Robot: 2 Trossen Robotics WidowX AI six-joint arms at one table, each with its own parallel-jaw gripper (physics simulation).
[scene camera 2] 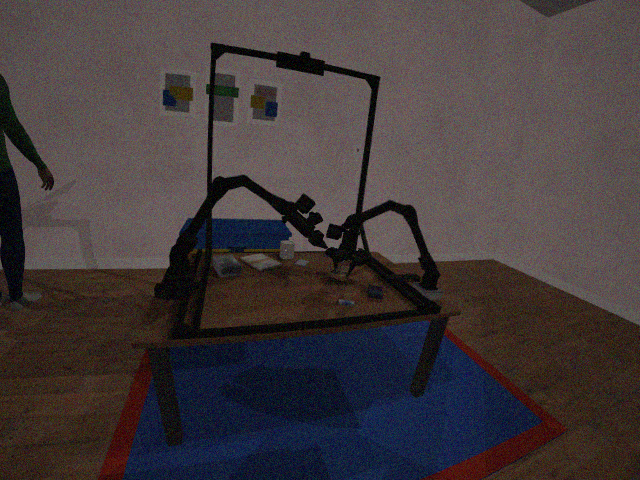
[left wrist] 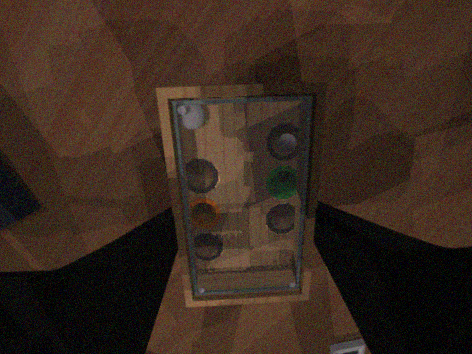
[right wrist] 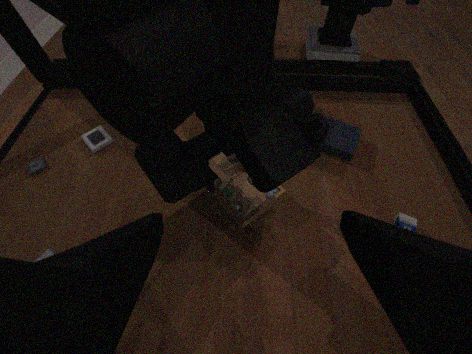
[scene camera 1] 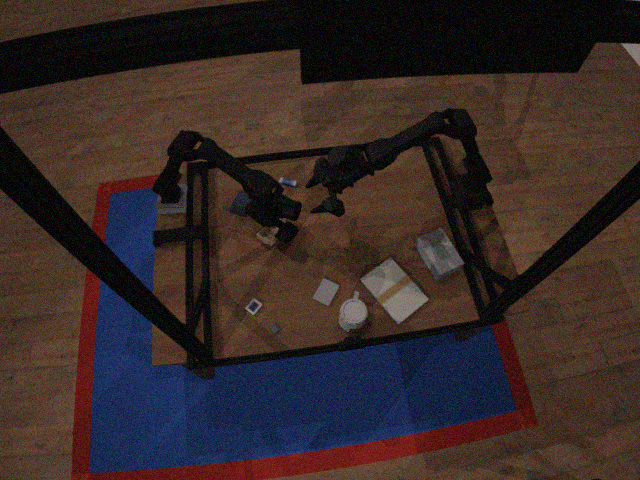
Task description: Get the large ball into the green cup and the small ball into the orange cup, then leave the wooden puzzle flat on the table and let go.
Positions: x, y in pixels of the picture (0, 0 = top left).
Scene:
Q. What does my right gripper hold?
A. Nothing.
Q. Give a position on a wooden puzzle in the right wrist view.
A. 234, 189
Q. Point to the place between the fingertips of my right gripper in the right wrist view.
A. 252, 220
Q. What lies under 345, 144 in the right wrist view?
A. A blue block.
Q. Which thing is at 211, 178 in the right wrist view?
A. My left gripper.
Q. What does the white mug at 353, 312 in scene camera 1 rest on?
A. The table.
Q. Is my right gripper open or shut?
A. Open.

